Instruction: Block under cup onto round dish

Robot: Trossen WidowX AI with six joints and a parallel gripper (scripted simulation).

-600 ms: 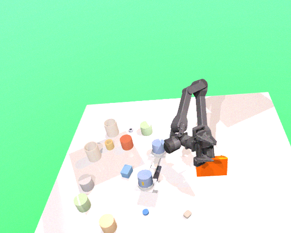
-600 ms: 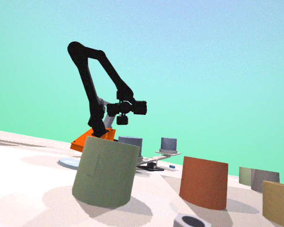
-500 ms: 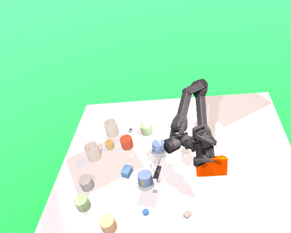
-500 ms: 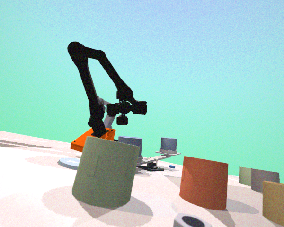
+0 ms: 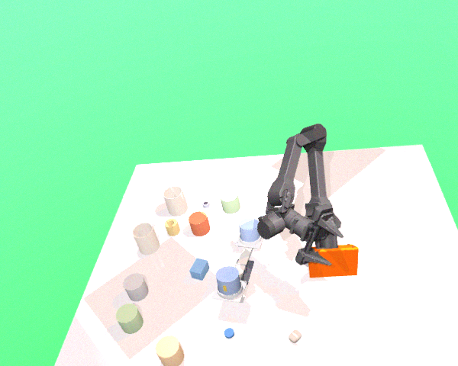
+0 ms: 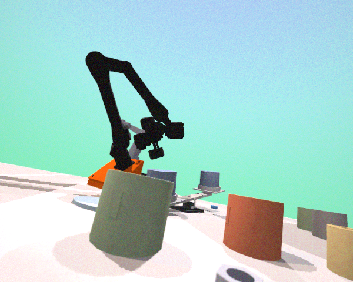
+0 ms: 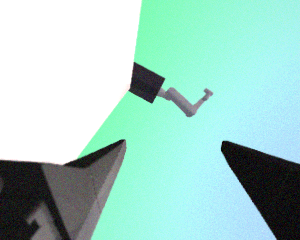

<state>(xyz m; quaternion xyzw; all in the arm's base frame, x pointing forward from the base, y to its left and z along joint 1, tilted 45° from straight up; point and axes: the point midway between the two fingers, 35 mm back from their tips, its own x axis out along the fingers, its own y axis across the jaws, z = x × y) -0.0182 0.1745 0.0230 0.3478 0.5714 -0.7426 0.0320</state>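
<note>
Right now the grey block is 30 cm ahead of my gripper tip, 23 cm to the right of it and 20 cm below it. Also, from my gripper tip: beige pebble 12 cm ahead, 13 cm to the left, 23 cm below; then balance 32 cm ahead, 10 cm to the right, 20 cm below; then blue disc 32 cm ahead, 14 cm to the left, 23 cm below.
</note>
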